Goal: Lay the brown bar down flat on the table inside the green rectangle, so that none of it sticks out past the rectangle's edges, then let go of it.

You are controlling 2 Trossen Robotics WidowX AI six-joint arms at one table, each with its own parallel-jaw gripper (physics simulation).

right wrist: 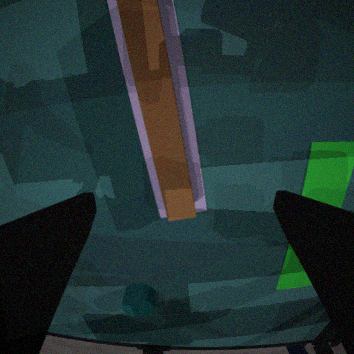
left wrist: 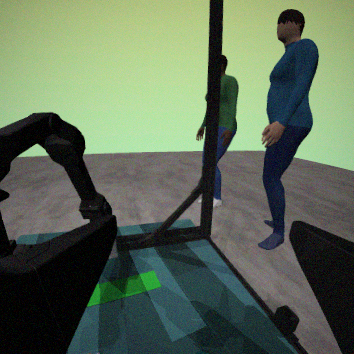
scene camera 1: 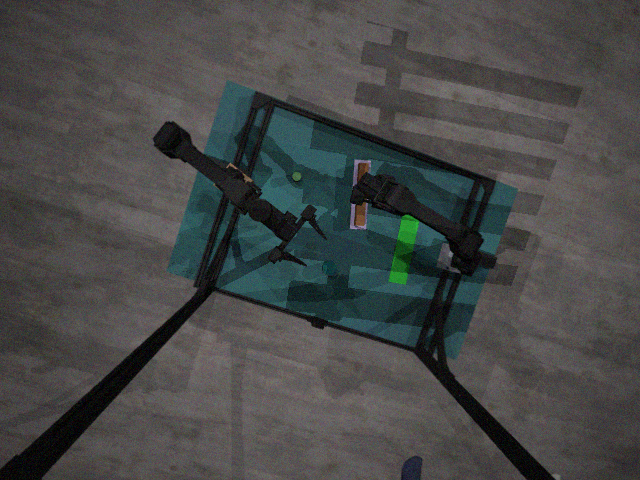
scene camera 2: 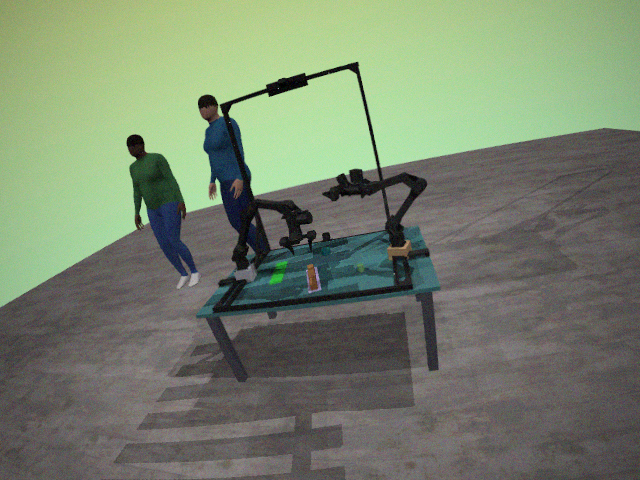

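Seen in the pictures: left gripper, between the fingertips: (left wrist: 203, 226) (scene camera 1: 316, 252) (scene camera 2: 326, 191); right gripper, between the fingertips: (right wrist: 185, 200) (scene camera 1: 372, 201) (scene camera 2: 302, 253); left arm's base, origin of its link: (scene camera 2: 398, 244); right arm's base, origin of its link: (scene camera 1: 460, 260) (scene camera 2: 243, 267).
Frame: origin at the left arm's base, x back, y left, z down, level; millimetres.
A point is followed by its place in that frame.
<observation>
The brown bar (scene camera 1: 360, 217) @[x -447, y 193, z 32 mm] (scene camera 2: 312, 280) @[x -353, y 330, z 33 mm] (right wrist: 167, 125) @[x -408, y 260, z 33 mm] lies along a pale purple rectangle (scene camera 1: 353, 219) @[x -437, y 175, z 53 mm] (right wrist: 143, 135) @[x -392, y 245, z 32 mm]. The green rectangle (scene camera 1: 409, 227) @[x -633, y 288, z 65 mm] (scene camera 2: 279, 272) @[x -664, y 213, z 65 mm] (left wrist: 145, 284) @[x -705, y 114, z 65 mm] (right wrist: 327, 175) @[x -628, y 287, z 65 mm] lies apart from it, to its right in scene camera 1. My right gripper (scene camera 2: 301, 251) @[x -427, y 249, z -80 mm] (right wrist: 185, 200) @[x -427, y 249, z -80 mm] is open and empty above the bar; in the right wrist view the bar's near end shows between its fingertips. Its arm hides the bar's middle in scene camera 1. My left gripper (scene camera 1: 315, 252) @[x -350, y 0, z -325 mm] (scene camera 2: 326, 195) @[x -350, y 0, z -325 mm] (left wrist: 203, 226) @[x -350, y 0, z -325 mm] is open and empty, high above the table and away from the bar.
A green cylinder (scene camera 1: 296, 176) @[x -163, y 162, z 33 mm] (scene camera 2: 360, 267) @[x -156, y 178, z 39 mm] and a teal cylinder (scene camera 1: 328, 267) @[x -470, y -32, z 36 mm] (scene camera 2: 325, 251) @[x -464, y -10, z 41 mm] (right wrist: 140, 300) @[x -474, y -9, z 35 mm] stand on the table. A tan block (scene camera 2: 399, 249) @[x 16, y 49, z 5 mm] and a pale grey block (scene camera 1: 445, 256) @[x -802, y 281, z 11 mm] (scene camera 2: 245, 272) @[x -804, y 337, z 1 mm] are at the arm bases. Black rails and frame posts border the table.
</observation>
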